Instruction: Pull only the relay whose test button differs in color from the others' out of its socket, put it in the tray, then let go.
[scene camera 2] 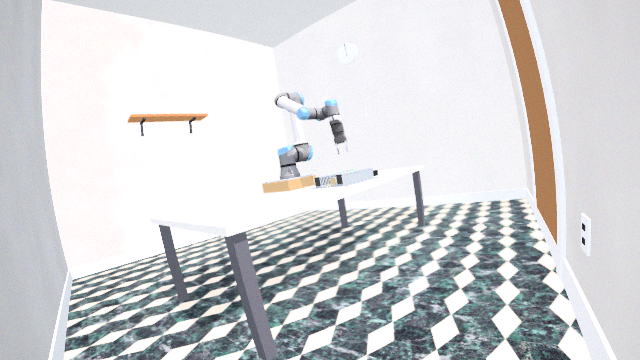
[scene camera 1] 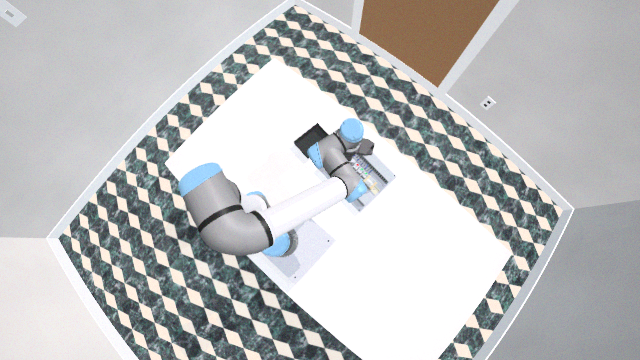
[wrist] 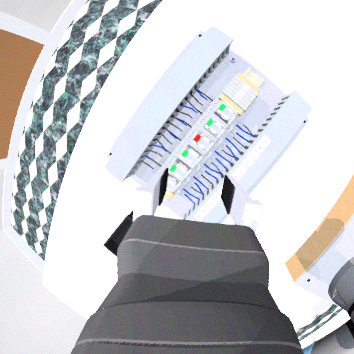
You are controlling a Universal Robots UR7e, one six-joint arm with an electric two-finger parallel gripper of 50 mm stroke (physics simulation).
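Places are measured from the arm's base along level axes (x ahead, y down, z left), in metres.
Where they show: gripper, fingertip midpoint: (scene camera 2: pixel 343 152) (scene camera 1: pixel 352 157) (wrist: pixel 194 182); arm's base, link origin: (scene camera 2: pixel 290 178) (wrist: pixel 350 275).
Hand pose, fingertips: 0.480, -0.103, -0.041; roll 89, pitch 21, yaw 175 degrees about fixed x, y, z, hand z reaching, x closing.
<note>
Things, the pixels of their top centre, and the offset from my fingertips, as dx, dy, dz. "pt": a spot on its surface instead.
- relay with the red test button, top centre: (wrist: pixel 201 141) (scene camera 1: pixel 356 165) +0.012, +0.109, -0.030
- green-button relay, top centre: (wrist: pixel 213 125) +0.007, +0.109, -0.058
- black tray, surface spot: (scene camera 1: pixel 309 140) pt +0.002, +0.175, +0.253
The relay with the red test button (scene camera 1: pixel 357 165) (wrist: pixel 202 142) sits in the middle of a row of relays in their sockets. The relays on both sides of it have green buttons, such as the green-button relay (wrist: pixel 215 127) beside it. The black tray (scene camera 1: pixel 309 140) lies on the table at one end of the panel and is partly covered by the arm in the first scene view. My gripper (scene camera 2: pixel 343 149) (wrist: pixel 194 182) is open and empty. It hangs high above the table, with its fingertips over the near end of the relay row in the wrist view. In the first scene view the arm hides its fingertips.
Long slotted wire ducts (wrist: pixel 170 102) (wrist: pixel 297 107) flank the row, with blue and black wires between. Beige terminal blocks (wrist: pixel 240 93) stand at the row's far end. An orange-sided block (scene camera 2: pixel 289 185) (wrist: pixel 325 240) lies by the robot's base.
</note>
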